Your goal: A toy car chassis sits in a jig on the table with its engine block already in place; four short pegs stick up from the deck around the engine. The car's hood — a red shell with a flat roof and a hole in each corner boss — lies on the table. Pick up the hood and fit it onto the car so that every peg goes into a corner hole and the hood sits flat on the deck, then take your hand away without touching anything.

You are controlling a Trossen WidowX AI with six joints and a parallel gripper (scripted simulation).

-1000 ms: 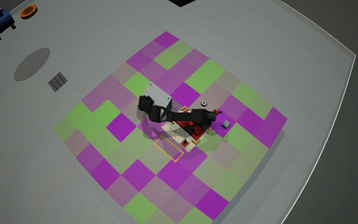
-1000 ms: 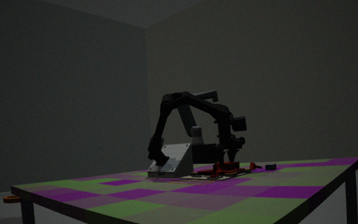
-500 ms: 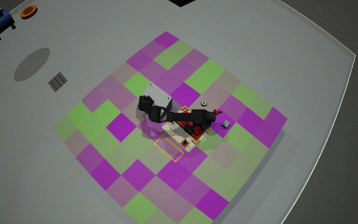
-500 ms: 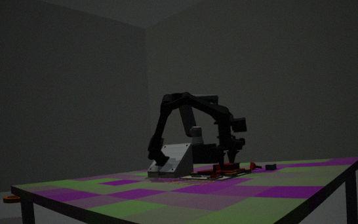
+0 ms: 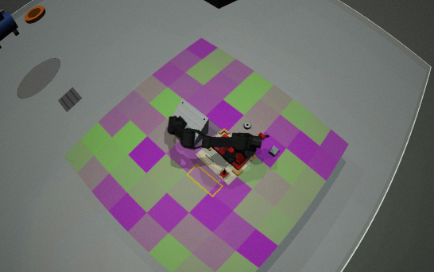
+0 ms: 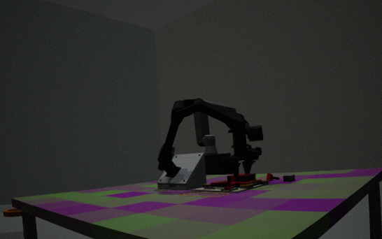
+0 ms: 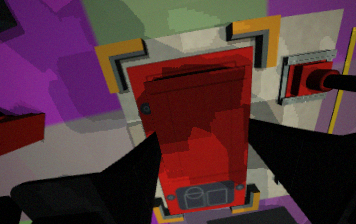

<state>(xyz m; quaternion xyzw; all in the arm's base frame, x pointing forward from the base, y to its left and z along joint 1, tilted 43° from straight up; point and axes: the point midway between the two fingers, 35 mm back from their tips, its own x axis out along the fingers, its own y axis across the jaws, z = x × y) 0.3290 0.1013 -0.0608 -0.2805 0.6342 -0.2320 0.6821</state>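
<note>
The red hood lies 1 cm above my gripper tip. Also, from my gripper tip: grey engine block (1 cm below); then beige jig (4 cm behind, 2 cm to the right, 3 cm below).
</note>
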